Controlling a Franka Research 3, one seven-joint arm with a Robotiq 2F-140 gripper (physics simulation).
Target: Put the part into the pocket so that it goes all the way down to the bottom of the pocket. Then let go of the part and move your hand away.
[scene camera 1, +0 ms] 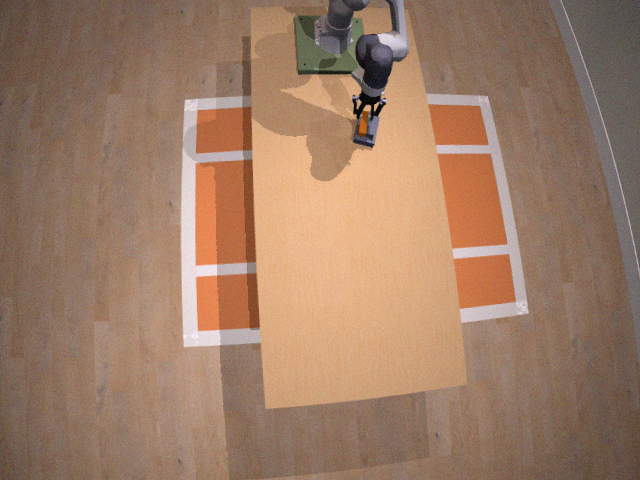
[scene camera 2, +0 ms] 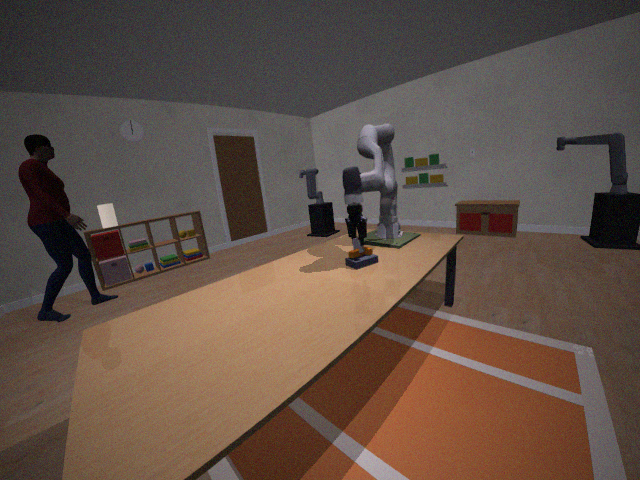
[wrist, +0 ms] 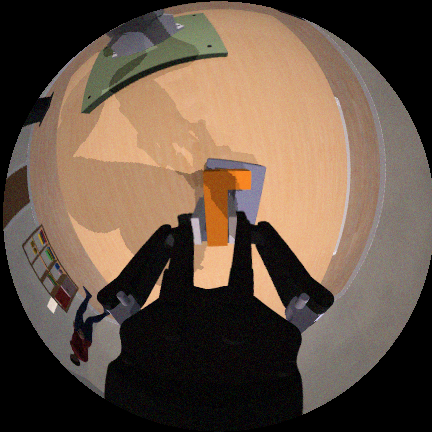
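Note:
The orange L-shaped part (scene camera 1: 363, 124) (scene camera 2: 353, 253) (wrist: 216, 200) is between the fingers of my gripper (scene camera 1: 366, 116) (scene camera 2: 357, 246) (wrist: 215, 206), which is shut on it. The short arm of the L points right in the wrist view. Below the part is the blue-grey block (scene camera 1: 364, 142) (scene camera 2: 361, 261) (wrist: 252, 195) on the table. In the wrist view the part overlaps the block's left side, and a strip of block shows to the right. The part shows above the block's top in scene camera 2. The pocket is mostly hidden by the part and fingers; its alignment cannot be told.
The wooden table (scene camera 1: 356, 258) (scene camera 2: 232, 320) (wrist: 290, 125) carries the green base plate (scene camera 1: 305, 62) (scene camera 2: 408, 239) (wrist: 200, 40) of the arm, behind the block. A person (scene camera 2: 43, 206) (wrist: 81, 340) stands beyond the table near a low shelf unit. Arm shadows fall beside the block.

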